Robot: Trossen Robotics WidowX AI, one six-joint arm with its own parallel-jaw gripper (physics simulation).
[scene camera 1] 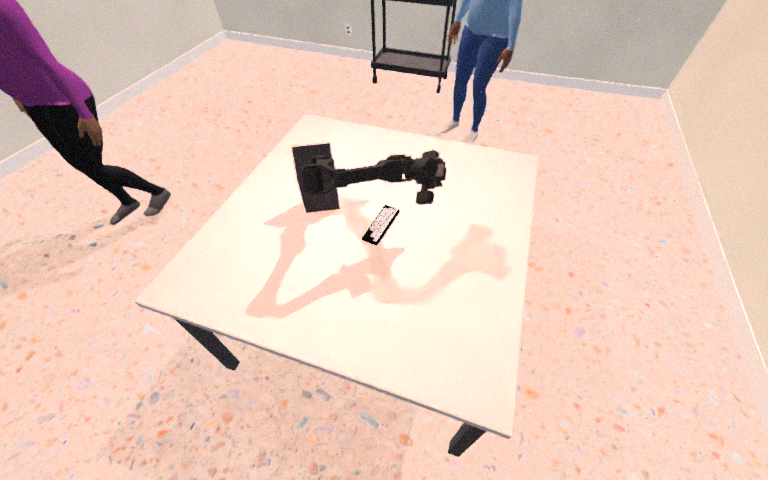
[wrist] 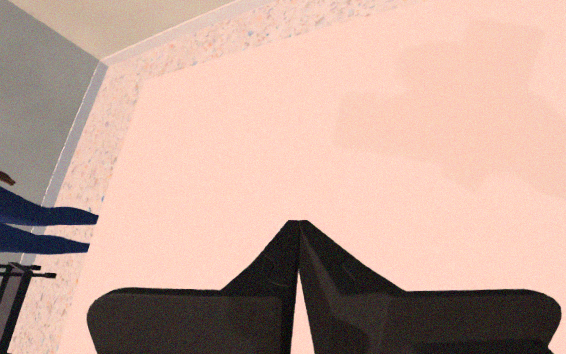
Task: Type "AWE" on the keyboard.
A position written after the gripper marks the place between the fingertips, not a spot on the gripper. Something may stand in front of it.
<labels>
gripper: scene camera 1 441, 185; wrist 297, 229
</labels>
